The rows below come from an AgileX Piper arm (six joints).
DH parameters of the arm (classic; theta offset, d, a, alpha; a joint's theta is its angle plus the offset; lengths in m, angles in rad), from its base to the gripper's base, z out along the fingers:
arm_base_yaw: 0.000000 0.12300 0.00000 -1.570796
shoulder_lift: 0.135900 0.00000 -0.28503 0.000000
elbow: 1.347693 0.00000 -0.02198 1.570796
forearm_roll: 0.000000 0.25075 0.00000 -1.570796
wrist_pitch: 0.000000 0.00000 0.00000 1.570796
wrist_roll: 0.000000 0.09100 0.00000 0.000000
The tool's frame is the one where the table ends.
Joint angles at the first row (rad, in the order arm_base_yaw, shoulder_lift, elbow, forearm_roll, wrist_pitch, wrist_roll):
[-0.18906 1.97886 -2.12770 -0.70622 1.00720 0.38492]
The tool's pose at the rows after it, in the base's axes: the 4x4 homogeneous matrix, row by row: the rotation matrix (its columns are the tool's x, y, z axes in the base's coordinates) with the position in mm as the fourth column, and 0 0 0 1 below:
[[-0.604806, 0.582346, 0.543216, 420.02], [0.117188, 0.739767, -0.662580, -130.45], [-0.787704, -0.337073, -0.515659, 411.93], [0, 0, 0, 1]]
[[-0.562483, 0.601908, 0.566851, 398.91], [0.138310, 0.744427, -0.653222, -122.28], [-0.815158, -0.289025, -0.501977, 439.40], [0, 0, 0, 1]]
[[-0.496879, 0.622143, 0.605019, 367.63], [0.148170, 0.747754, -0.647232, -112.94], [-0.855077, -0.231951, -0.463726, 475.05], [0, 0, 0, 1]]
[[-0.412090, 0.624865, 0.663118, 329.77], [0.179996, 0.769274, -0.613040, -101.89], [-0.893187, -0.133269, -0.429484, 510.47], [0, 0, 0, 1]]
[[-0.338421, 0.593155, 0.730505, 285.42], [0.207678, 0.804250, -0.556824, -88.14], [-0.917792, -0.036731, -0.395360, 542.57], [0, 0, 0, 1]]
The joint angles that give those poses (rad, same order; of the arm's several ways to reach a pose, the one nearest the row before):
[-0.18709 1.95440 -2.13874 -0.68516 1.05342 0.38729]
[-0.17898 1.88699 -2.14565 -0.65822 1.08830 0.38728]
[-0.17120 1.79377 -2.14972 -0.63754 1.11592 0.38730]
[-0.16948 1.68927 -2.15649 -0.57270 1.14008 0.38728]
[-0.16949 1.57410 -2.15873 -0.48074 1.16908 0.36503]

